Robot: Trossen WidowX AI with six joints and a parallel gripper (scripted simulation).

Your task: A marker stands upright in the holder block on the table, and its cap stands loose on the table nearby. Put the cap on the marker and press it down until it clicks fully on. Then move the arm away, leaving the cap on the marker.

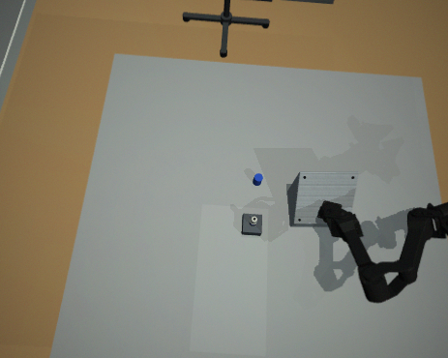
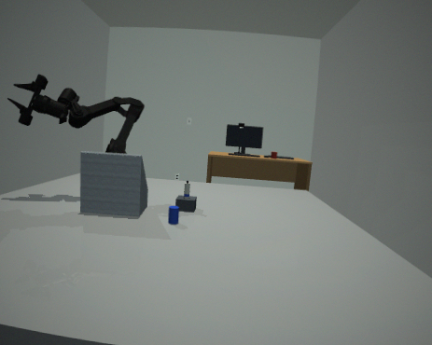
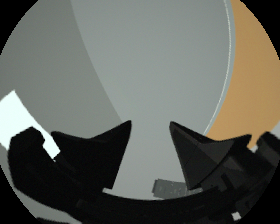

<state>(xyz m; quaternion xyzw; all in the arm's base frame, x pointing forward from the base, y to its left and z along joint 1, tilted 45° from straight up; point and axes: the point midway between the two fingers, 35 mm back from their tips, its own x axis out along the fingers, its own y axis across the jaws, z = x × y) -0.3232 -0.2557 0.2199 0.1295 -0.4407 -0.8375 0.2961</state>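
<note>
The blue cap lies 650 mm ahead of my gripper tip, 360 mm below it and 50 mm to the right of it. The rest, counted from my gripper tip: dark holder block 650 mm ahead, 360 mm below, 120 mm to the left.
</note>
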